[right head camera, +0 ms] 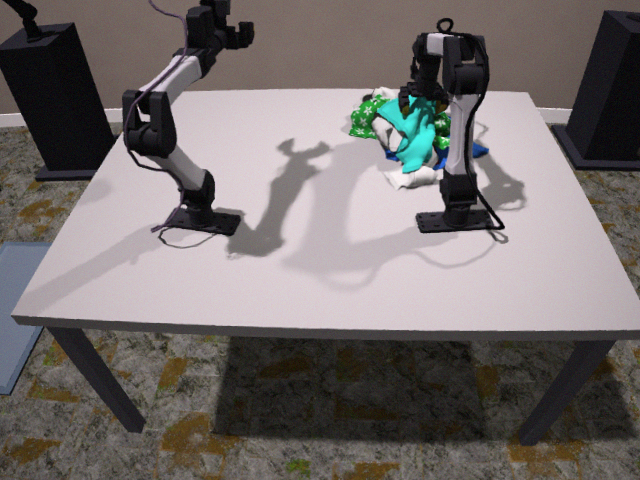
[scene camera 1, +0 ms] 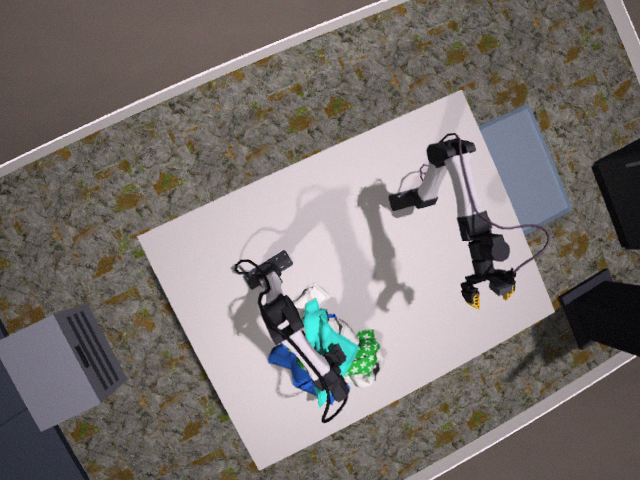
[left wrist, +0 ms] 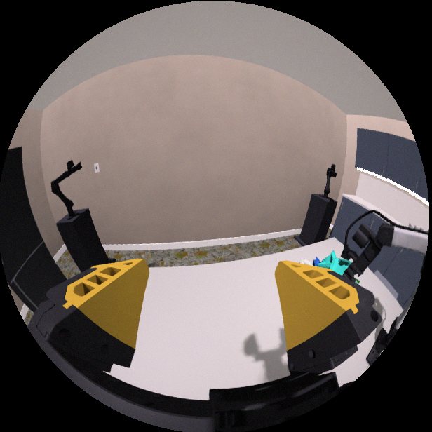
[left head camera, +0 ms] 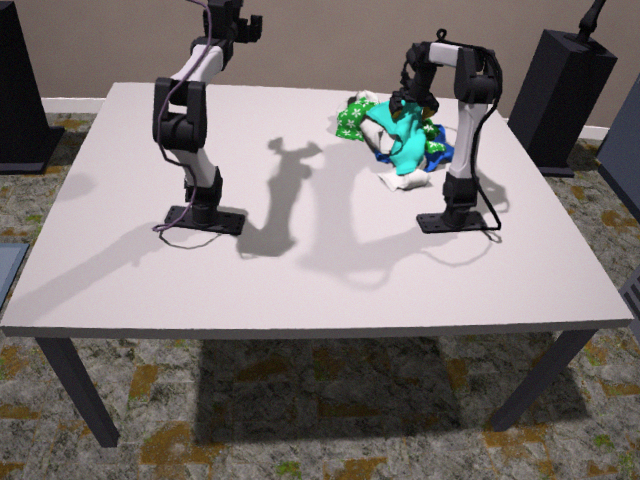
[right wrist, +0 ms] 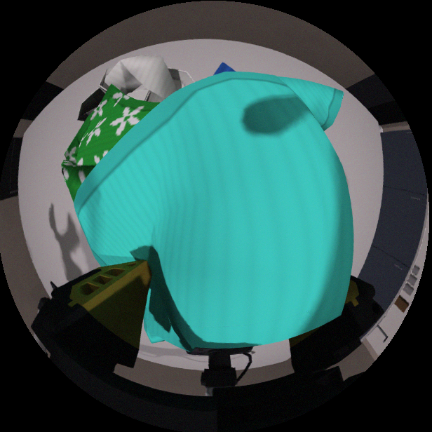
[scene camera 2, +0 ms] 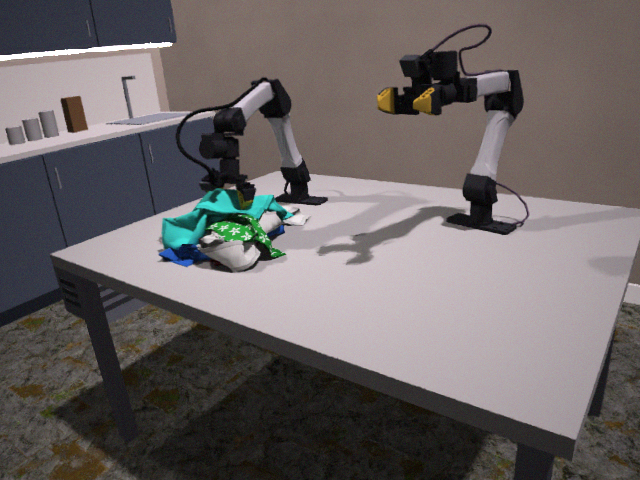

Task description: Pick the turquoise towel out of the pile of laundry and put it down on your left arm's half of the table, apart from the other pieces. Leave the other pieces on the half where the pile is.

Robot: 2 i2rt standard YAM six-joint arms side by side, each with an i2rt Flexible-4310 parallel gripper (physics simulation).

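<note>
The turquoise towel [left head camera: 410,149] [right head camera: 417,149] [scene camera 1: 321,333] [scene camera 2: 183,229] [left wrist: 332,266] [right wrist: 250,200] lies draped over the top of the laundry pile. My right gripper [left head camera: 412,111] [right head camera: 423,105] [right wrist: 213,268] is open and points down at the towel's upper part. Its fingers stand wide, one on each side of a bulge of the cloth; in the right wrist view the towel hides most of one finger. My left gripper [scene camera 1: 491,302] [scene camera 2: 405,101] [left wrist: 211,269] is open and empty, high above the table, well away from the pile.
Under and beside the towel lie green cloths with white flowers [left head camera: 353,121] [scene camera 1: 364,356] [scene camera 2: 232,230] [right wrist: 125,120], a blue cloth [scene camera 1: 292,366] [scene camera 2: 180,254] and white pieces [left head camera: 405,179] [scene camera 2: 235,255]. The right arm's base plate [left head camera: 431,223] stands near the pile.
</note>
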